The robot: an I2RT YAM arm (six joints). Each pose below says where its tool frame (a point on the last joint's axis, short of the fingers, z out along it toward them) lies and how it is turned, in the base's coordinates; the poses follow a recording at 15 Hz.
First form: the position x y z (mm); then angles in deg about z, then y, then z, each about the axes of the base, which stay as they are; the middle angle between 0 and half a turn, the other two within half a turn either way.
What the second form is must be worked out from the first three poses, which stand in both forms.
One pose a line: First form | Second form
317 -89 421 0.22 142.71 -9.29 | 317 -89 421 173.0 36.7 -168.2
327 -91 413 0.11 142.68 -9.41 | 327 -91 413 172.9 36.7 -168.1
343 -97 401 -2.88 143.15 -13.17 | 343 -97 401 170.3 35.7 -166.6
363 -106 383 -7.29 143.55 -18.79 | 363 -106 383 166.6 34.2 -164.4
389 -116 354 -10.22 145.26 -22.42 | 389 -116 354 165.2 31.8 -163.6
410 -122 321 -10.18 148.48 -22.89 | 410 -122 321 166.6 28.8 -163.8
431 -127 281 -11.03 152.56 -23.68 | 431 -127 281 168.2 25.0 -164.7
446 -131 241 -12.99 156.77 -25.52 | 446 -131 241 169.5 20.9 -165.5
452 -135 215 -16.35 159.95 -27.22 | 452 -135 215 170.5 17.8 -167.6
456 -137 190 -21.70 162.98 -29.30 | 456 -137 190 171.5 14.8 -171.3
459 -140 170 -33.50 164.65 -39.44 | 459 -140 170 170.1 11.8 -173.0
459 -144 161 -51.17 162.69 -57.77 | 459 -144 161 165.2 9.1 -172.2
